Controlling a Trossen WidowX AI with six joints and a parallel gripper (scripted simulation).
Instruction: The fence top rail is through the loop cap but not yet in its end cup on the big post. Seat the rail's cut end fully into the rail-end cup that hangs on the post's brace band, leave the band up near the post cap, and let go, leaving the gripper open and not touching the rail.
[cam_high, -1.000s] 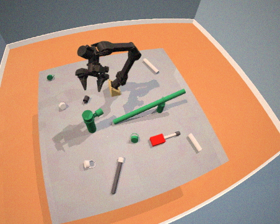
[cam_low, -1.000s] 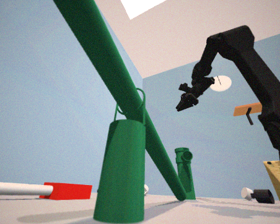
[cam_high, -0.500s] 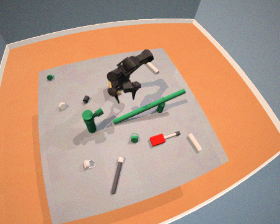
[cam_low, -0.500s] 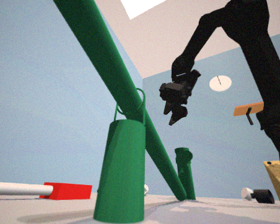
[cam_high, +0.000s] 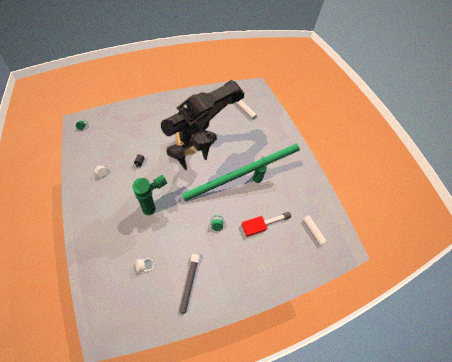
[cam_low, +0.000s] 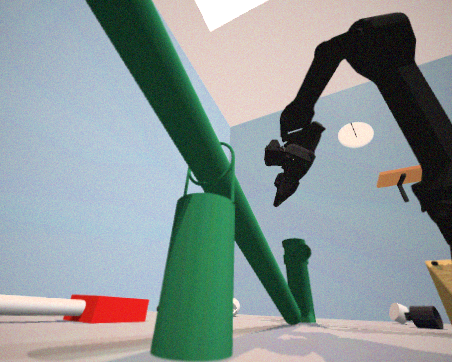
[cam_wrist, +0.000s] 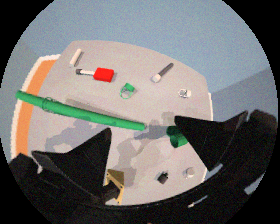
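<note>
The rail-end cup lies 150 mm to the right of my gripper tip and 90 mm below it. Also, from my gripper tip: black piece (200 mm behind, 240 mm to the right, 220 mm below); small post (40 mm behind, 300 mm to the left, 140 mm below); red-headed tool (180 mm ahead, 300 mm to the left, 230 mm below).
</note>
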